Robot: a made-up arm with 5 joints.
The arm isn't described. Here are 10 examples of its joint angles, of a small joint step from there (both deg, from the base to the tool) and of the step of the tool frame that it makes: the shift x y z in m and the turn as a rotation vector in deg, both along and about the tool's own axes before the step.
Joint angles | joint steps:
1: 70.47 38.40 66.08 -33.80 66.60 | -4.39 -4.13 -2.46 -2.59 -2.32
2: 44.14 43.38 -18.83 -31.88 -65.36 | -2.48 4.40 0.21 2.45 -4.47
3: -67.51 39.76 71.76 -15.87 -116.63 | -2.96 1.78 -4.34 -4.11 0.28
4: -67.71 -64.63 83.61 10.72 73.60 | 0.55 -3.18 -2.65 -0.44 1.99
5: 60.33 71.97 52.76 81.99 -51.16 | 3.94 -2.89 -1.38 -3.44 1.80
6: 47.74 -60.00 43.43 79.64 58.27 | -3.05 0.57 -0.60 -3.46 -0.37
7: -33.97 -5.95 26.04 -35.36 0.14 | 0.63 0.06 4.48 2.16 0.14
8: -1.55 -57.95 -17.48 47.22 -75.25 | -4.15 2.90 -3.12 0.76 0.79
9: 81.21 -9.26 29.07 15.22 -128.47 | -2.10 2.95 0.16 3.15 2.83
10: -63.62 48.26 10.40 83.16 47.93 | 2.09 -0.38 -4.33 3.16 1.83
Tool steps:
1: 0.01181 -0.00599 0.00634 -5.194 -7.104 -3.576
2: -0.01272 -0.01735 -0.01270 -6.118 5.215 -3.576
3: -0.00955 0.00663 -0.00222 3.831 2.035 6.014
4: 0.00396 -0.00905 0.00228 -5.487 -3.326 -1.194
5: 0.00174 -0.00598 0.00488 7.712 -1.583 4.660
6: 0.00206 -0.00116 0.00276 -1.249 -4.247 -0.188
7: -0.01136 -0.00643 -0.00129 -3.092 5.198 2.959
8: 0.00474 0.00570 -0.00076 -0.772 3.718 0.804
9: 0.00456 -0.00304 -0.00901 -5.273 -5.572 0.296
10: -0.00436 -0.01112 0.00620 0.658 -2.128 -0.589
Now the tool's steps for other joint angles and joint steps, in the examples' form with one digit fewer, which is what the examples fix.
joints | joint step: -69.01 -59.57 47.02 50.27 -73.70 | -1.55 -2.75 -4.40 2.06 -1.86
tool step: -0.0039 -0.0040 0.0135 4.99 1.62 0.94
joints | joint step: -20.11 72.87 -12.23 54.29 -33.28 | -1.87 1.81 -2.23 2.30 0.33
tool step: -0.0039 0.0063 -0.0007 -2.34 -0.54 1.58
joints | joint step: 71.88 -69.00 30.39 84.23 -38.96 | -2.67 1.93 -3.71 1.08 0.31
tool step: 0.0012 -0.0007 0.0075 1.10 -0.20 2.76
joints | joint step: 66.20 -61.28 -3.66 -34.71 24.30 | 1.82 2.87 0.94 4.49 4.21
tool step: -0.0160 0.0055 -0.0025 -0.32 3.74 9.54
